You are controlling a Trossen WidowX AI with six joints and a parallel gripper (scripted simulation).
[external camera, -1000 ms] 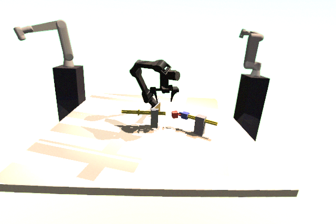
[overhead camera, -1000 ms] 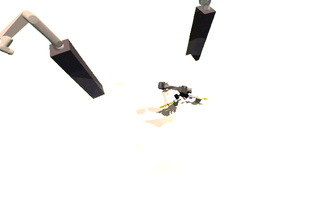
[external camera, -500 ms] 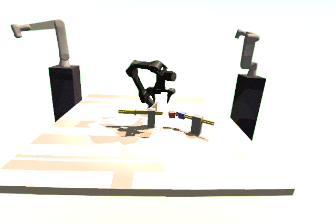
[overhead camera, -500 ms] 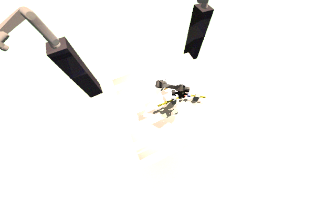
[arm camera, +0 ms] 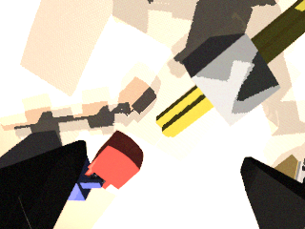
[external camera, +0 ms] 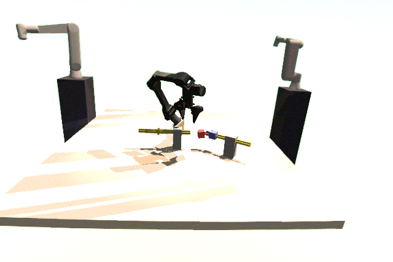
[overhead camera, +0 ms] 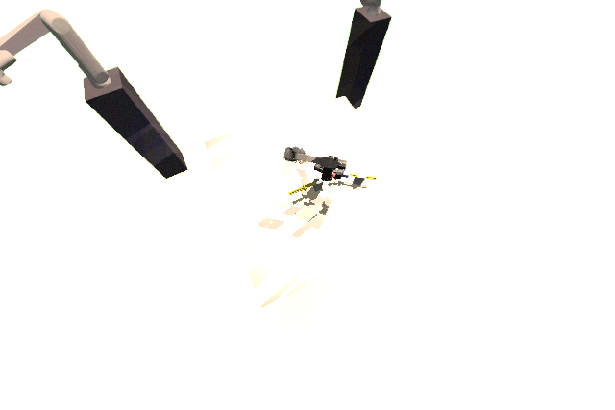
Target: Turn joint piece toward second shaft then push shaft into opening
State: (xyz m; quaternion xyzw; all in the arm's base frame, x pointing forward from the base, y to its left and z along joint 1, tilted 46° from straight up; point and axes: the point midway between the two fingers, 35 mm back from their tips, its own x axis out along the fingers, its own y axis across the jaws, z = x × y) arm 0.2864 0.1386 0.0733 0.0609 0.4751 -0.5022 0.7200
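The red joint piece lies 8 cm to the left of my gripper tip and 8 cm below it.
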